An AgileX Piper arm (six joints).
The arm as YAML. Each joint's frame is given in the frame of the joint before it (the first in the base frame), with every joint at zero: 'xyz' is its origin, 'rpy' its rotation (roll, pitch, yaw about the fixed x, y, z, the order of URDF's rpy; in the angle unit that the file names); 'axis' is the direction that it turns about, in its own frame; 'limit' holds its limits. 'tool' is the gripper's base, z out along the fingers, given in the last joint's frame.
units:
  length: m
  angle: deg
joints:
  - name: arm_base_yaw
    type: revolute
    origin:
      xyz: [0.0, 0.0, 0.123]
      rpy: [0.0, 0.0, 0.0]
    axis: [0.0, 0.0, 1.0]
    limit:
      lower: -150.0
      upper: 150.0
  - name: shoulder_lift
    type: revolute
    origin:
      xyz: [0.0, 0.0, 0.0]
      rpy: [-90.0, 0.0, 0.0]
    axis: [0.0, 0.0, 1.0]
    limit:
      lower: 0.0
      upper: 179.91
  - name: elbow
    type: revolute
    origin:
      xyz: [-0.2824, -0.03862, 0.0]
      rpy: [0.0, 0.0, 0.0]
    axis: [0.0, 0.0, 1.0]
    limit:
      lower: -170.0
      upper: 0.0
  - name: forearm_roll
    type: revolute
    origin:
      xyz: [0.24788, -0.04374, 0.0]
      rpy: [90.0, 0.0, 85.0]
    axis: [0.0, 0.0, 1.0]
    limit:
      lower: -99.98
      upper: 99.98
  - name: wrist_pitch
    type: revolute
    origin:
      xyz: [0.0, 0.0, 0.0]
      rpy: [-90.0, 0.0, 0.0]
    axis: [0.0, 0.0, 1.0]
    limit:
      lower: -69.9
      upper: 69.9
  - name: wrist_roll
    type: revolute
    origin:
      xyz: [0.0, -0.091, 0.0]
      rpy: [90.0, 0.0, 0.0]
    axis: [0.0, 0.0, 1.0]
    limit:
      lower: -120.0
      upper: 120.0
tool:
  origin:
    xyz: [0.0, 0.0, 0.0]
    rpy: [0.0, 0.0, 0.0]
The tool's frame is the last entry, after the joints.
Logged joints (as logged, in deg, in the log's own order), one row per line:
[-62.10 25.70 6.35 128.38 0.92 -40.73]
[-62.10 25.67 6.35 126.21 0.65 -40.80]
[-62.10 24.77 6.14 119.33 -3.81 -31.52]
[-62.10 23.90 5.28 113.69 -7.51 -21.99]
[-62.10 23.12 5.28 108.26 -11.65 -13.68]
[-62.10 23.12 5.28 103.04 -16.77 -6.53]
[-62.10 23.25 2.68 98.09 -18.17 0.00]
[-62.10 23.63 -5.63 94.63 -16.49 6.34]
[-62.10 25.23 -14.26 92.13 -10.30 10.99]
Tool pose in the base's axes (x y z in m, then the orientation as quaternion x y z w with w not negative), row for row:
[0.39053 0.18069 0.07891 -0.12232 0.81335 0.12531 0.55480]
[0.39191 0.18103 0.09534 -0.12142 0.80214 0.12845 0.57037]
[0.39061 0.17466 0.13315 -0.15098 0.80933 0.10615 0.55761]
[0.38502 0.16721 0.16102 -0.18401 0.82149 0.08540 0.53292]
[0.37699 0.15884 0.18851 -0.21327 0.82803 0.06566 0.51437]
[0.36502 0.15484 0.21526 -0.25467 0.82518 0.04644 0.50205]
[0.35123 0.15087 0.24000 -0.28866 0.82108 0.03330 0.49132]
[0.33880 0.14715 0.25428 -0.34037 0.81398 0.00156 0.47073]
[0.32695 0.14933 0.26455 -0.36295 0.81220 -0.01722 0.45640]
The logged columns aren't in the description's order. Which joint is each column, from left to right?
Columns, left to right: elbow, arm_base_yaw, forearm_roll, shoulder_lift, wrist_roll, wrist_pitch.
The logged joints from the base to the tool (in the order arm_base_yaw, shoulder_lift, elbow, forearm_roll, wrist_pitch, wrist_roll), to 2 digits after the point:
[25.70 128.38 -62.10 6.35 -40.73 0.92]
[25.67 126.21 -62.10 6.35 -40.80 0.65]
[24.77 119.33 -62.10 6.14 -31.52 -3.81]
[23.90 113.69 -62.10 5.28 -21.99 -7.51]
[23.12 108.26 -62.10 5.28 -13.68 -11.65]
[23.12 103.04 -62.10 5.28 -6.53 -16.77]
[23.25 98.09 -62.10 2.68 0.00 -18.17]
[23.63 94.63 -62.10 -5.63 6.34 -16.49]
[25.23 92.13 -62.10 -14.26 10.99 -10.30]

